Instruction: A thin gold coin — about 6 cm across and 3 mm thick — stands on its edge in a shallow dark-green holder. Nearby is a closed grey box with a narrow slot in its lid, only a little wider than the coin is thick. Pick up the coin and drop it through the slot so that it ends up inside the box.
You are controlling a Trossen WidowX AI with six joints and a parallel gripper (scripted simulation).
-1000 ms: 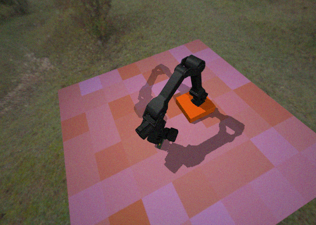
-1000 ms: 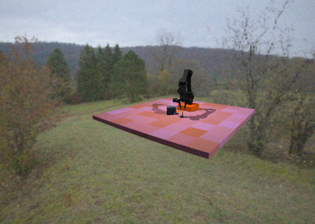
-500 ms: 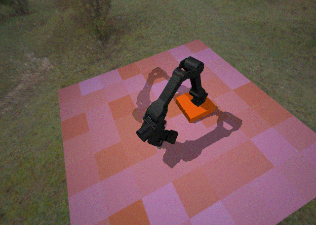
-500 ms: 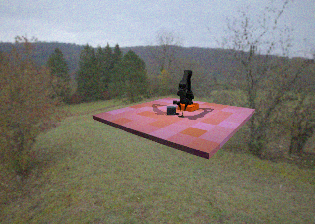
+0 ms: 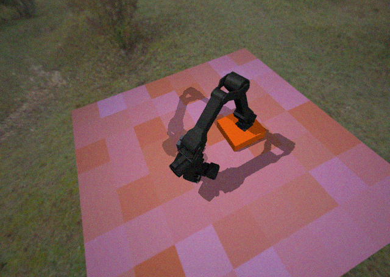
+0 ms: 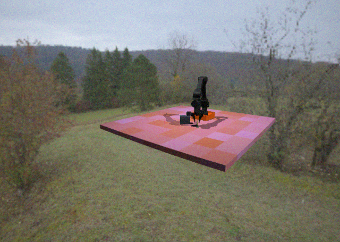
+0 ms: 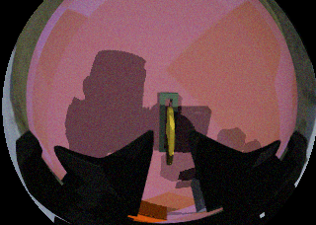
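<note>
My gripper tip is right at the gold coin.
</note>
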